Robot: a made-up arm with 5 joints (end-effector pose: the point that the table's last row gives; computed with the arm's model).
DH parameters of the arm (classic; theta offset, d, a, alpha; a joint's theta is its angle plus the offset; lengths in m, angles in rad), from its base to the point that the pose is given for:
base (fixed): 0 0 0 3.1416
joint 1: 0 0.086 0.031 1.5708
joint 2: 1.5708 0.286 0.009 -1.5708
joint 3: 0 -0.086 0.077 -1.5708
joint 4: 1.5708 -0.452 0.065 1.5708
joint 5: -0.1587 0 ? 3.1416
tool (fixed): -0.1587 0.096 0 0
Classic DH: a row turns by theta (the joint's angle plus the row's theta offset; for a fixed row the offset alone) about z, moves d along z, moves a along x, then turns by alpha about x.
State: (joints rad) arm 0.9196 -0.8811 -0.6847 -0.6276 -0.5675
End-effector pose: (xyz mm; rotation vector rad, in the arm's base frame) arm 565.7 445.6 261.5 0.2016 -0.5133 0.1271
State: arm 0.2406 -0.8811 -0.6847 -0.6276 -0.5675
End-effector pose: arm 160.4 702.0 261.5 0.3706 -0.4279 0.7883
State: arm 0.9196 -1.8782 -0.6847 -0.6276 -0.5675
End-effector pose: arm 400.6 662.3 66.9 -0.6331 -1.0200 0.3854
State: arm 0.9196 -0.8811 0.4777 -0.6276 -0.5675
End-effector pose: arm 809.8 91.6 -92.8 -0.4316 0.0540 -0.6746
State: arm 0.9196 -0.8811 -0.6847 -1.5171 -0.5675
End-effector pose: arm 651.5 460.9 160.4 0.5910 0.2744 0.3091
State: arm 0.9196 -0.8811 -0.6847 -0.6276 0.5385
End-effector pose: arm 551.8 371.8 234.4 0.4585 -0.3439 -0.9500
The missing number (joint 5, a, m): 0.076
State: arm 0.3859 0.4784 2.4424 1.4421 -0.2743
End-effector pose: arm -138.9 12.8 -420.5 -1.4560 0.0634 1.9508
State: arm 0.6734 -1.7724 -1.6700 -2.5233 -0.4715
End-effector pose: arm -81.4 658.7 -149.8 -0.4632 0.9548 1.2445
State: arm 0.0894 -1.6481 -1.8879 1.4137 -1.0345
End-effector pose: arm -436.0 134.1 -117.2 -1.1410 2.8641 -0.2942
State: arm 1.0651 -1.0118 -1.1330 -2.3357 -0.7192
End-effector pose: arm 505.9 544.9 168.7 0.8074 0.8061 0.8998
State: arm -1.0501 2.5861 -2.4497 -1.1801 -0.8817
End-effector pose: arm 59.0 51.1 -560.9 1.7081 0.9481 -1.0714
